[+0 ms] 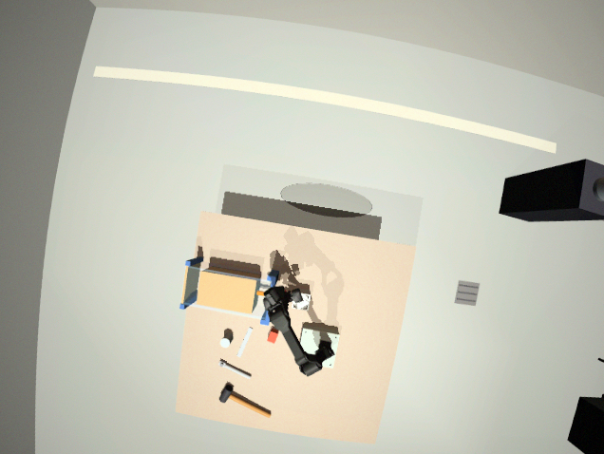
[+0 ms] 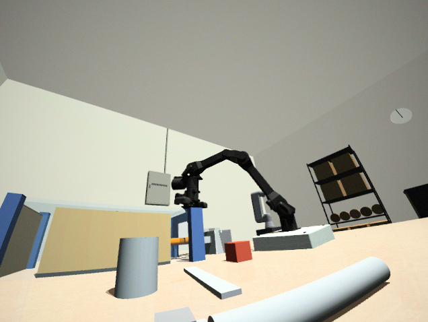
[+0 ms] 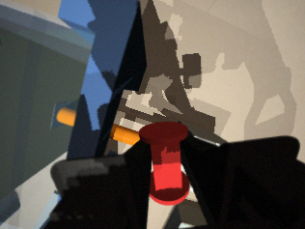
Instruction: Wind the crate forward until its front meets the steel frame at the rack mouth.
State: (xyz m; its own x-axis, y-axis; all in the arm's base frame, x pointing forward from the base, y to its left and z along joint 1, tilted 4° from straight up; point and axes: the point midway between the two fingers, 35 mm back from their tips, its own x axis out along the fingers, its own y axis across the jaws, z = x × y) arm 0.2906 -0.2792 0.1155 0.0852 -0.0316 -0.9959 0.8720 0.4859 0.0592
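Now: gripper tip 4 cm past the winch crank handle, 3 cm above it and 2 cm to the right of it. Also, from my gripper tip: winch (12 cm behind, 10 cm below, 3 cm to the left); blue frame (6 cm ahead, 5 cm to the left, 3 cm below); red knob (1 cm to the left, 1 cm behind).
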